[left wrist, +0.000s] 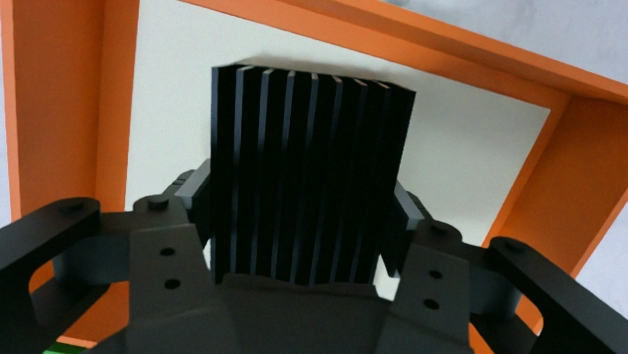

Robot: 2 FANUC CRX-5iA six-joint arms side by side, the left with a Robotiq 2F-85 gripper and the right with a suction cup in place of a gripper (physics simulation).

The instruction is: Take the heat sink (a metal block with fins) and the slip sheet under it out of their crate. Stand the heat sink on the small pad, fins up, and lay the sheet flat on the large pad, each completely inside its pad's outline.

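The black heat sink (305, 175) is in the middle of the left wrist view, fins facing the camera. The pale slip sheet (465, 145) lies flat on the floor of the orange crate (55, 110) and shows around the heat sink. My left gripper (302, 215) has one finger against each side of the heat sink and is shut on it. Whether the heat sink touches the sheet cannot be told. The near end of the heat sink and part of the sheet are hidden behind the gripper body. The small pad, the large pad and my right suction cup do not show.
The crate's walls rise on the left, the right and along the top of the view, close around the gripper's fingers and links. A grey surface (565, 35) lies outside the crate. A bit of a green thing (65, 348) shows at the bottom left corner.
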